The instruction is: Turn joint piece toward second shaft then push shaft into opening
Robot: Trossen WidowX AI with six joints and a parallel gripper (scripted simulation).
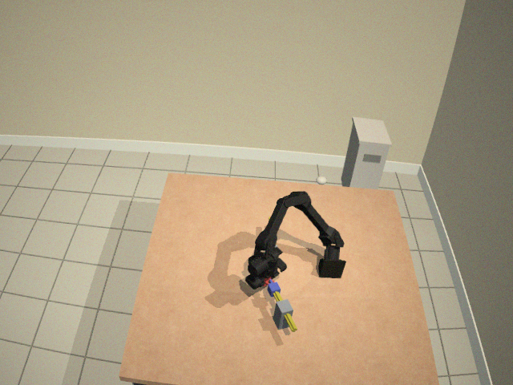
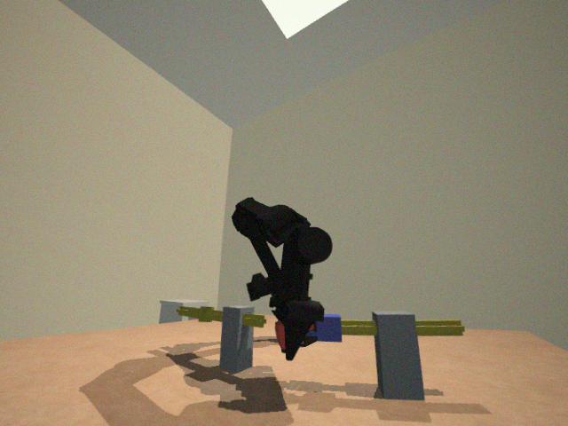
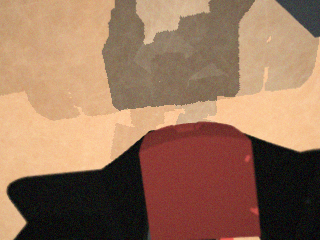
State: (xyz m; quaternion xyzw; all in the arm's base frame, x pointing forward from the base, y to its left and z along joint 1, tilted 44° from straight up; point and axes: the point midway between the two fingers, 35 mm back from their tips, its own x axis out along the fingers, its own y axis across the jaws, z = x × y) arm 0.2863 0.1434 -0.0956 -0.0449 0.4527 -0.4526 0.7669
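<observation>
My gripper tip is 10 mm past the red joint piece, 10 mm to the right of it and 40 mm below it.
</observation>
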